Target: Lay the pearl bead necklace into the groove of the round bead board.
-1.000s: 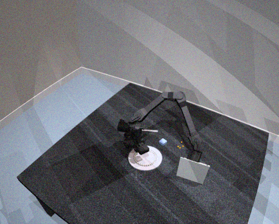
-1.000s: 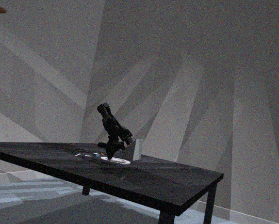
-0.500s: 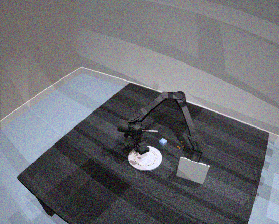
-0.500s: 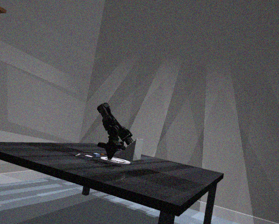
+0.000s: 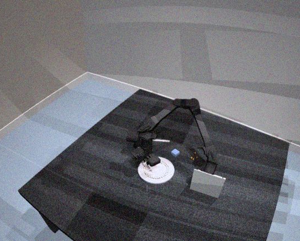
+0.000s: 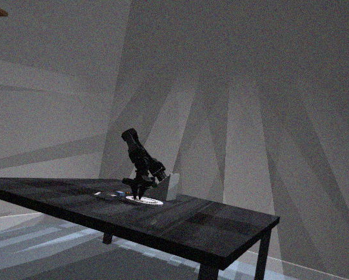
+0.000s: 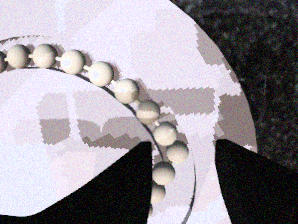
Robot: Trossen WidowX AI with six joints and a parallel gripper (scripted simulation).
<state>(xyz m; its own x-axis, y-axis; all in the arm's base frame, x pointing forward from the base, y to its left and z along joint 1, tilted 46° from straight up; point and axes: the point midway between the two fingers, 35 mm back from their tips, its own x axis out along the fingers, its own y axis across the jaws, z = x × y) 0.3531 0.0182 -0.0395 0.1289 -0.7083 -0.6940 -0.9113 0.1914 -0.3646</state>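
My gripper tip is 70 mm past the round white bead board and 10 mm above it. From my gripper tip the other things lie so: small white block 100 mm ahead, 90 mm to the right, 10 mm below; small blue cube 170 mm to the right, 90 mm behind, 10 mm below; thin white stick 220 mm to the right, 50 mm ahead, 20 mm below.
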